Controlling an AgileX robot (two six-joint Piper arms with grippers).
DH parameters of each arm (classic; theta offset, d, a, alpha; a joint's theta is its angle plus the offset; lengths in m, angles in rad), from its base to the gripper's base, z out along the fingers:
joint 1: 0 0.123 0 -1.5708
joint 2: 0.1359 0 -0.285 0
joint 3: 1.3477 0 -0.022 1.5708
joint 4: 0 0.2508 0 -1.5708
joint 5: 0 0 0.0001 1.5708
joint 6: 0 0.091 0 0
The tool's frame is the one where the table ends.
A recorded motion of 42 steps. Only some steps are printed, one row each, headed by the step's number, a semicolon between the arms.
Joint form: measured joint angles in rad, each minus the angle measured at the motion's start. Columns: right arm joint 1, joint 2, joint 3, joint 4, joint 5, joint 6; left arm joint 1, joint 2, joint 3, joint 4, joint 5, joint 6.
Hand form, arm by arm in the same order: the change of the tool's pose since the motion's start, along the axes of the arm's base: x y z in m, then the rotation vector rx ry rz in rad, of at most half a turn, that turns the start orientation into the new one. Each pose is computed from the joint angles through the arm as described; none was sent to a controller.
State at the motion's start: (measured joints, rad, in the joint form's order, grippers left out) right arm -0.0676 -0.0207 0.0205 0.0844 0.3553 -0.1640; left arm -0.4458 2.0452 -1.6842 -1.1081 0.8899 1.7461
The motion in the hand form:
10: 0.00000 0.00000 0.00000 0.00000 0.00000 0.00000; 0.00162 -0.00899 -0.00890 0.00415 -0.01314 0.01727
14: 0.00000 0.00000 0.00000 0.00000 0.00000 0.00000; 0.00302 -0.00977 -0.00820 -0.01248 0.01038 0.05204
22: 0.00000 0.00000 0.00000 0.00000 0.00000 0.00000; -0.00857 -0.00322 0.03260 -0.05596 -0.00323 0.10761
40: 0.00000 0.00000 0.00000 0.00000 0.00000 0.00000; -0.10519 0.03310 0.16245 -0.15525 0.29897 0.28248
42: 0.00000 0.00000 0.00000 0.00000 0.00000 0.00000; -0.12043 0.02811 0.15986 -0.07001 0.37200 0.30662
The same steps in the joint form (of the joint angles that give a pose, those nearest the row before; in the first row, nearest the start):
10: 0.0000 0.0000 0.0000 0.0000 0.0000 0.0000; -0.0209 0.0213 0.0000 -0.0107 -0.0491 0.0141
14: 0.0000 0.0000 0.0000 0.0000 0.0000 0.0000; -0.0224 0.0218 0.0000 -0.0248 -0.0682 -0.0172
22: 0.0000 0.0000 0.0000 0.0000 0.0000 0.0000; -0.0249 -0.0698 0.0000 0.0008 -0.0862 -0.1201
40: 0.0000 0.0000 0.0000 0.0000 0.0000 0.0000; -0.0631 -0.4365 0.0000 0.2463 0.0718 -0.8892
42: 0.0000 0.0000 0.0000 0.0000 0.0000 0.0000; -0.1091 -0.4541 0.0000 0.3597 0.1272 -1.0404

